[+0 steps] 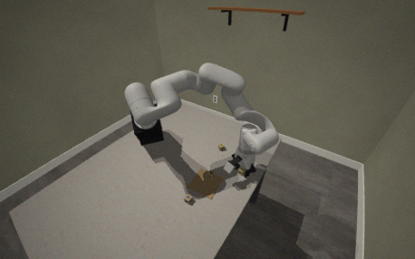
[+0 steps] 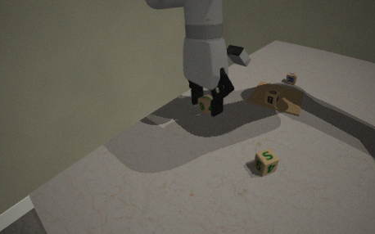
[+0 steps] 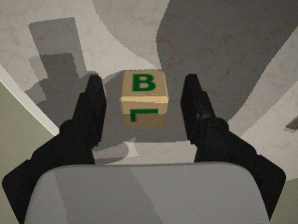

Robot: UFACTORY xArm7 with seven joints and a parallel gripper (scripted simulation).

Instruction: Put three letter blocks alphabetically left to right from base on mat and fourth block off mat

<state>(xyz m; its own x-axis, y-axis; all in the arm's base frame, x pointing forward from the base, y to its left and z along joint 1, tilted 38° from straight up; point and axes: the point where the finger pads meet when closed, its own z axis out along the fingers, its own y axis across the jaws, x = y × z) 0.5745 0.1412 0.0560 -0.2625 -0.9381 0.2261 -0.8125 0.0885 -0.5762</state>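
The tan mat is 13 cm behind my hand, 15 cm to the right of it and 2 cm below it. Also, from my hand: wooden block (18 cm behind, 11 cm to the left, 1 cm below).
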